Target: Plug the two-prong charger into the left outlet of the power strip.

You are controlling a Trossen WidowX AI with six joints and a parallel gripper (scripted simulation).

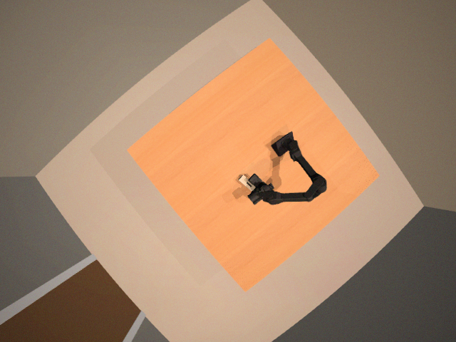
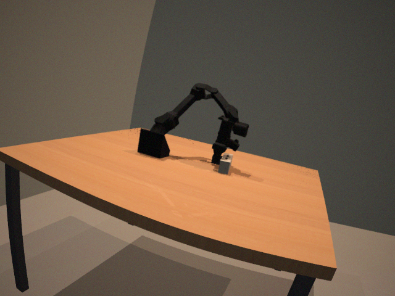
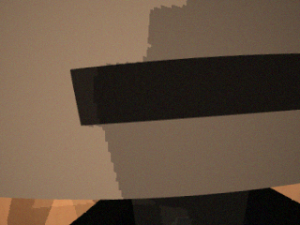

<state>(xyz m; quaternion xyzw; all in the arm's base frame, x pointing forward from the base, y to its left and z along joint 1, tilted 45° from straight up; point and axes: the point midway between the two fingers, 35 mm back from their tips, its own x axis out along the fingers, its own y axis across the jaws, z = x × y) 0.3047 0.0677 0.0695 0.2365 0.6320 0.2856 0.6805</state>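
The black two-prong charger is 20 mm ahead of my gripper tip and 10 mm above it.
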